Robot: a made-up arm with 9 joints. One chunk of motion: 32 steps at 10 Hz.
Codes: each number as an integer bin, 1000 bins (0 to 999) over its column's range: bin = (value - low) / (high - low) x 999, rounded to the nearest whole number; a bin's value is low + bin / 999 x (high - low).
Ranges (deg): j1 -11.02..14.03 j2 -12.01..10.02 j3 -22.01..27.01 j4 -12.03..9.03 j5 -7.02..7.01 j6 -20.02..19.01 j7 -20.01..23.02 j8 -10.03..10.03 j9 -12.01..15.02
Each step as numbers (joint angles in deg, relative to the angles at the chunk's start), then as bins.
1 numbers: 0.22 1.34 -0.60 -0.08 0.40 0.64 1.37 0.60 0.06
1 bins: 448 605 436 567 528 529 496 529 446
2 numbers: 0.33 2.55 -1.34 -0.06 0.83 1.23 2.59 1.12 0.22
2 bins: 453 660 421 568 559 544 525 555 452
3 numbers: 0.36 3.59 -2.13 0.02 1.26 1.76 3.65 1.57 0.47
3 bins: 454 707 405 572 590 557 549 578 461
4 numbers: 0.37 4.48 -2.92 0.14 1.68 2.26 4.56 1.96 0.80
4 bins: 454 748 389 577 619 570 570 597 473
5 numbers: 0.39 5.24 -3.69 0.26 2.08 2.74 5.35 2.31 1.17
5 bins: 455 782 373 583 648 583 589 615 487
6 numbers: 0.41 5.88 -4.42 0.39 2.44 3.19 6.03 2.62 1.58
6 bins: 456 811 358 589 674 594 605 630 502
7 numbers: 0.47 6.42 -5.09 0.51 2.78 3.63 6.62 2.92 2.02
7 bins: 458 836 345 595 698 605 618 645 519
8 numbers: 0.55 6.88 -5.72 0.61 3.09 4.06 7.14 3.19 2.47
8 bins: 461 857 332 600 720 616 630 658 535
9 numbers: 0.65 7.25 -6.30 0.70 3.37 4.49 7.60 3.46 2.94
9 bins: 465 873 320 604 740 627 641 672 553
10 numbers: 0.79 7.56 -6.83 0.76 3.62 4.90 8.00 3.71 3.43
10 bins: 471 887 309 607 758 638 650 684 571
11 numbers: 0.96 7.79 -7.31 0.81 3.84 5.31 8.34 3.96 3.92
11 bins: 478 898 300 609 773 648 658 697 589
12 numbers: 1.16 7.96 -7.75 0.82 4.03 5.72 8.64 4.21 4.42
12 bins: 486 906 291 610 787 659 665 709 607
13 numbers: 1.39 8.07 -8.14 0.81 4.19 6.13 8.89 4.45 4.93
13 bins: 495 911 283 609 798 669 671 721 626
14 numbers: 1.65 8.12 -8.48 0.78 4.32 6.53 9.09 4.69 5.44
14 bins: 505 913 276 608 807 680 676 733 645
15 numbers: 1.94 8.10 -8.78 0.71 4.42 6.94 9.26 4.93 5.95
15 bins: 517 912 270 604 815 690 680 745 664
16 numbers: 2.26 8.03 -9.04 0.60 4.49 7.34 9.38 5.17 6.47
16 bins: 530 909 264 599 820 700 682 757 683
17 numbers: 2.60 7.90 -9.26 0.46 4.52 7.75 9.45 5.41 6.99
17 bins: 543 903 260 592 822 711 684 769 702
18 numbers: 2.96 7.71 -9.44 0.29 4.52 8.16 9.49 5.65 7.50
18 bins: 558 894 256 584 822 721 685 781 721
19 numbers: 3.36 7.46 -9.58 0.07 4.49 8.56 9.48 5.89 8.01
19 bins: 573 883 253 574 820 732 685 793 740
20 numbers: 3.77 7.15 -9.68 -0.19 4.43 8.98 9.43 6.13 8.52
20 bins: 590 869 251 562 815 742 683 805 759
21 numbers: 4.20 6.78 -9.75 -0.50 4.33 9.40 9.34 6.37 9.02
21 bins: 607 852 250 547 808 753 681 817 777
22 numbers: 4.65 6.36 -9.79 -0.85 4.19 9.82 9.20 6.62 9.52
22 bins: 625 833 249 530 798 764 678 829 796
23 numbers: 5.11 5.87 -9.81 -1.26 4.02 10.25 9.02 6.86 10.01
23 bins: 643 811 249 511 786 775 674 841 814
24 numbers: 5.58 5.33 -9.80 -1.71 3.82 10.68 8.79 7.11 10.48
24 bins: 662 786 249 490 772 786 669 854 831
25 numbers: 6.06 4.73 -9.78 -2.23 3.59 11.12 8.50 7.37 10.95
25 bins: 681 759 249 465 755 797 662 867 849
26 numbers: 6.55 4.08 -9.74 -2.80 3.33 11.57 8.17 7.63 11.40
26 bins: 701 730 250 438 737 809 654 879 865
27 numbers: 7.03 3.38 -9.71 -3.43 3.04 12.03 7.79 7.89 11.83
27 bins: 720 698 251 408 716 820 645 892 881
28 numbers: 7.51 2.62 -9.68 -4.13 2.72 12.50 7.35 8.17 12.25
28 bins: 739 663 251 375 694 832 635 906 897
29 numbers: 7.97 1.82 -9.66 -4.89 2.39 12.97 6.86 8.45 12.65
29 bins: 757 627 252 339 670 844 624 920 911
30 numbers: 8.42 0.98 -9.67 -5.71 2.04 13.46 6.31 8.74 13.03
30 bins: 775 589 251 300 645 857 611 935 925
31 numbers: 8.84 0.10 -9.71 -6.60 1.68 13.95 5.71 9.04 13.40
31 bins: 792 549 251 258 619 869 597 950 939
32 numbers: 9.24 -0.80 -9.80 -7.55 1.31 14.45 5.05 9.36 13.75
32 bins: 808 508 249 213 593 882 582 966 952
